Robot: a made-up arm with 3 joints. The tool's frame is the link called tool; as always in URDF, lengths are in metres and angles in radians. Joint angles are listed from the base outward.
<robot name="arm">
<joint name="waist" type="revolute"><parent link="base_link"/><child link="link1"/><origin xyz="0.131 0.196 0.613" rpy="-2.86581 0.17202 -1.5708"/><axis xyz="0 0 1"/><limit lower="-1.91" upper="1.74"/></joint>
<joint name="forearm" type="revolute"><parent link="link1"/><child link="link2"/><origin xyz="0.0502 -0.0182 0.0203" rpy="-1.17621 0.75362 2.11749"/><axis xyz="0 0 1"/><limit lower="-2" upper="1.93"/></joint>
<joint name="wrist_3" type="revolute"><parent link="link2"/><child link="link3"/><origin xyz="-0.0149 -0.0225 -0.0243" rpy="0.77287 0.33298 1.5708"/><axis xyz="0 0 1"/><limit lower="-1.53" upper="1.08"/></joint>
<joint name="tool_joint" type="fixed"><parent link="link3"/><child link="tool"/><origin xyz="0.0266 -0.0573 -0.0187" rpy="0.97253 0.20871 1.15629"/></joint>
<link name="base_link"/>
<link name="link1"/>
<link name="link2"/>
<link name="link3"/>
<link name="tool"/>
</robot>
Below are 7 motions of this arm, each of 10 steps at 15 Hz.
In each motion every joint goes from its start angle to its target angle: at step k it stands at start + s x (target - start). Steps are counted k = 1, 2, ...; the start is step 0. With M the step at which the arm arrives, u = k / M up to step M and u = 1 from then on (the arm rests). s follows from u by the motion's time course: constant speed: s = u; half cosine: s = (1 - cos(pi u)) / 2; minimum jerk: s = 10 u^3 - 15 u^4 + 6 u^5.
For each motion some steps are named. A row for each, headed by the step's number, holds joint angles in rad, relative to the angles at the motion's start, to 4 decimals.
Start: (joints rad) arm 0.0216 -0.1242 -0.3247
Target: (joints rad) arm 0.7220 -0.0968 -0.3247
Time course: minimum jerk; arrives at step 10
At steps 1, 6, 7, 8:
1: 0.0060 0.0002 0.0000
6: 0.4781 0.0187 0.0000
7: 0.5862 0.0229 0.0000
8: 0.6598 0.0258 0.0000

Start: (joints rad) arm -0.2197 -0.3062 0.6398
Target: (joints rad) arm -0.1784 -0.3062 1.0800
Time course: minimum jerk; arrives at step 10
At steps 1, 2, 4, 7, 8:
1: 0.0004 0.0000 0.0038
2: 0.0024 0.0000 0.0255
4: 0.0131 0.0000 0.1397
7: 0.0346 0.0000 0.3684
8: 0.0389 0.0000 0.4147

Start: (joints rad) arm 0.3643 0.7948 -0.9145
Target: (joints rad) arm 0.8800 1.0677 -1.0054
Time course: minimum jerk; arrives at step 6
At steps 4, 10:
4: 0.4075 0.2156 -0.0718
10: 0.5157 0.2729 -0.0909

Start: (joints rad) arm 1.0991 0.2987 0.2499
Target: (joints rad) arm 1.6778 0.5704 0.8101
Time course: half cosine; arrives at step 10
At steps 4, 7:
4: 0.1999 0.0939 0.1935
7: 0.4594 0.2157 0.4447

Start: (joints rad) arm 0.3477 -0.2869 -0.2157
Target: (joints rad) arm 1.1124 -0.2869 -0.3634
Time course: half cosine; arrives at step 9
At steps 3, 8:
3: 0.1912 0.0000 -0.0369
8: 0.7416 0.0000 -0.1432

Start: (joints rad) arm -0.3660 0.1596 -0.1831
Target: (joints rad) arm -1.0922 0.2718 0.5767
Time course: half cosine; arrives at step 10
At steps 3, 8, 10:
3: -0.1497 0.0231 0.1566
8: -0.6569 0.1015 0.6872
10: -0.7262 0.1122 0.7598

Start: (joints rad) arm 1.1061 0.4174 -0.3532
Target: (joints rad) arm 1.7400 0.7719 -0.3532
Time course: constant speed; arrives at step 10
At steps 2, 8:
2: 0.1268 0.0709 0.0000
8: 0.5071 0.2836 0.0000

